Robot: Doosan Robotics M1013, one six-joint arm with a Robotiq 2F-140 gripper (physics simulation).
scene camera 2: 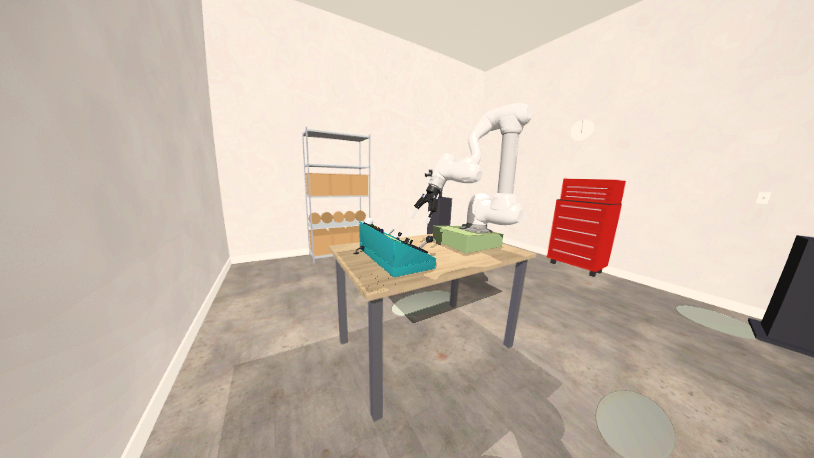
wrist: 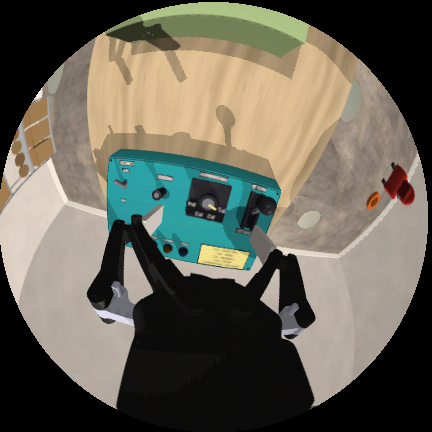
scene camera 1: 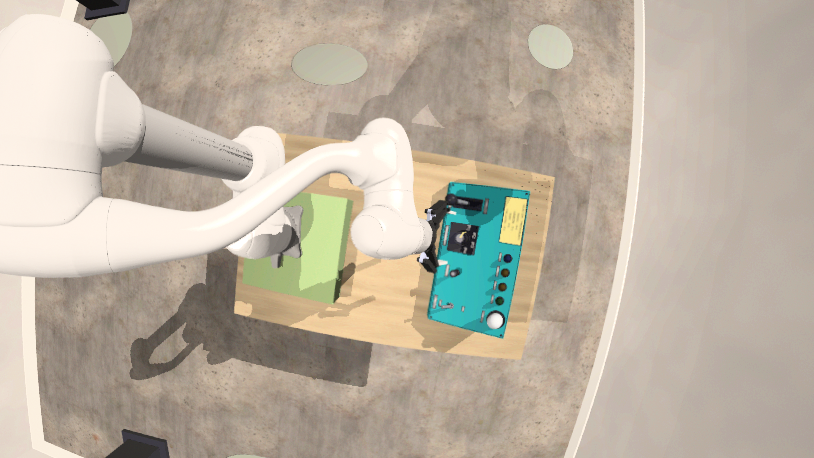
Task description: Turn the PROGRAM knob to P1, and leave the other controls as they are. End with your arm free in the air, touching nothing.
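Frame: origin at the arm's base, x ahead, y left, z up, level; millimetres.
Seen in the pictures: gripper, fingertip midpoint: point(scene camera 2: 418, 220) point(wrist: 208, 223) point(scene camera 1: 447, 237); arm's base, origin of the base link: point(scene camera 2: 475, 230) point(scene camera 1: 279, 230).
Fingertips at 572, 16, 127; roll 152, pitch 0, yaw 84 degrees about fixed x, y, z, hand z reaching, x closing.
Note:
Pixels of each thing's top centre, then the offset from my fingertips to it, as dx, dy, dz. "*": a spot on its surface instead.
- PROGRAM knob, middle of its top: point(wrist: 206, 208) point(scene camera 1: 462, 238) +63, -6, -96
- P1 label, surface spot: point(wrist: 221, 210) * +90, +32, -125
- lever, middle of its top: point(wrist: 269, 212) point(scene camera 1: 451, 199) +16, +119, -63
- MODE knob, middle of its top: point(wrist: 155, 200) point(scene camera 1: 457, 274) +52, -126, -89
- small toggle, middle of its top: point(wrist: 115, 187) point(scene camera 1: 447, 308) +29, -244, -97
- white button, surface spot: point(scene camera 1: 495, 320) * +177, -259, -16
The PROGRAM knob point(scene camera 1: 460, 237) point(wrist: 208, 202) is grey and round on a black square plate of the teal control panel point(scene camera 1: 478, 284) point(scene camera 2: 375, 247) point(wrist: 135, 192). In the wrist view its pale yellow pointer points toward the P1 label point(wrist: 221, 210). My gripper point(scene camera 1: 447, 237) point(scene camera 2: 420, 217) point(wrist: 208, 223) is open wide and empty. It hangs in the air above the panel, and its fingers touch nothing visible. In the wrist view the knob shows between and beyond the two fingertips.
The black-balled HOLD lever point(scene camera 1: 452, 199) point(wrist: 266, 205) stands beside the knob plate. The MODE knob point(scene camera 1: 454, 273) point(wrist: 159, 193), a small toggle point(scene camera 1: 448, 305) point(wrist: 120, 183) and a white button point(scene camera 1: 495, 320) are on the panel. A green block point(scene camera 1: 324, 227) point(scene camera 2: 469, 239) bears the arm's base.

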